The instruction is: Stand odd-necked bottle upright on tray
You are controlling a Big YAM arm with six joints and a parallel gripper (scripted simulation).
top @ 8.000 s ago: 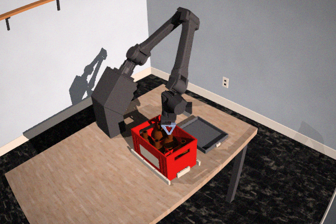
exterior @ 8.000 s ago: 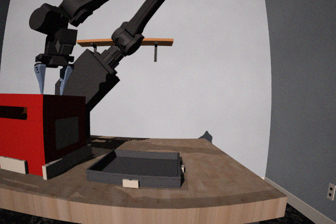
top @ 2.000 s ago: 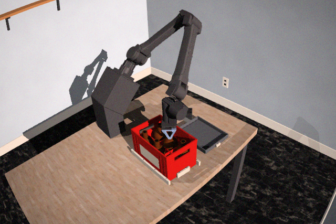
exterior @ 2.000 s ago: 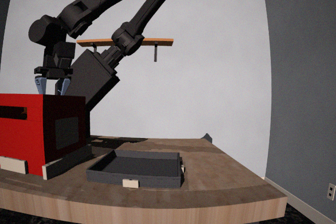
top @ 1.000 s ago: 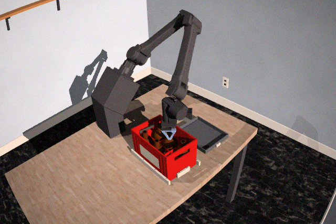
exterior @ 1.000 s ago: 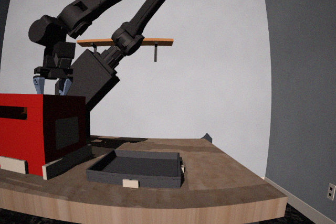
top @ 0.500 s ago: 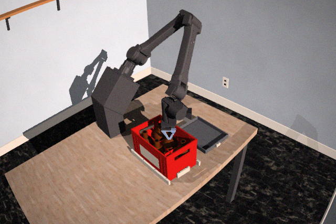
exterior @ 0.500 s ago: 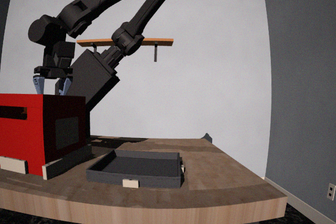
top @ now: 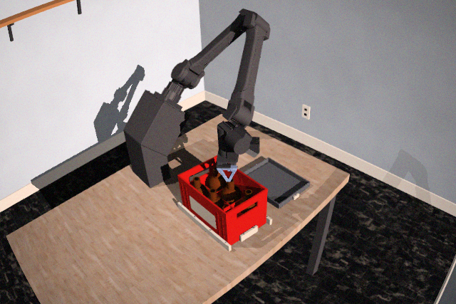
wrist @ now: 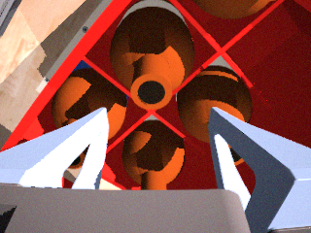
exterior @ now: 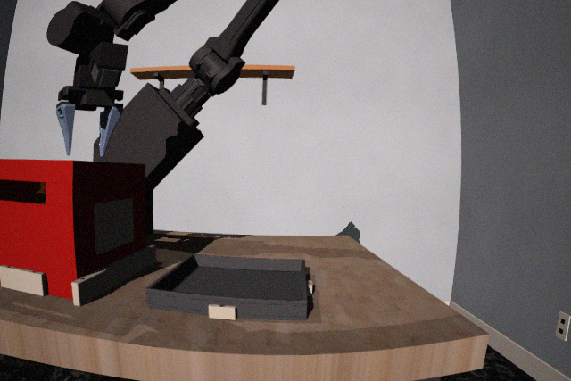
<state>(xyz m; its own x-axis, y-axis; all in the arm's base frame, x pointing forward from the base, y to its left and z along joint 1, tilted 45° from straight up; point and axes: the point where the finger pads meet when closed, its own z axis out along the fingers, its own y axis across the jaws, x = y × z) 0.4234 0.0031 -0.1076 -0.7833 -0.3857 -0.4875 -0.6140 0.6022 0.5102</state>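
The red crate is 40 mm to the right of my hand and 110 mm below it. The rest, counted from my hand: dark grey tray (10 mm ahead, 240 mm to the left, 180 mm below).
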